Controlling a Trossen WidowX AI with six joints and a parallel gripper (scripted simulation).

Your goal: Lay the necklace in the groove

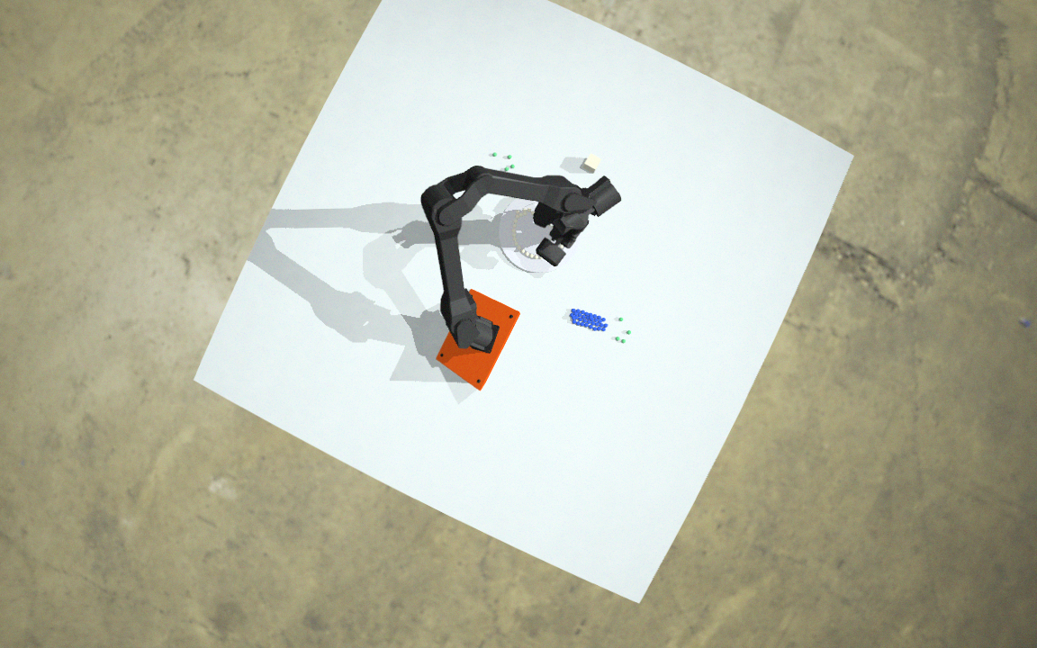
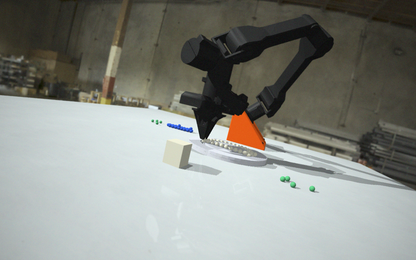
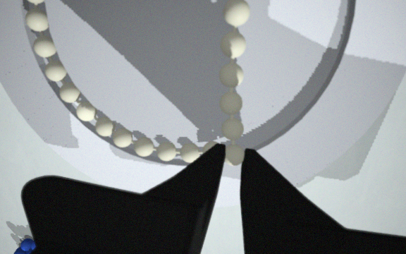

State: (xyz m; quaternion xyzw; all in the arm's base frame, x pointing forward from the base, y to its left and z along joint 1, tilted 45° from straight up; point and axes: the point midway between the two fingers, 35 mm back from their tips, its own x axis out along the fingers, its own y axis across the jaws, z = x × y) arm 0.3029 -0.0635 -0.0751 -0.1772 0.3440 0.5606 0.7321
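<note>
The round bead board is 2 cm behind my gripper tip, 6 cm to the left of it and 1 cm below it. From my gripper tip the other things lie so: cream cube: 19 cm ahead.
</note>
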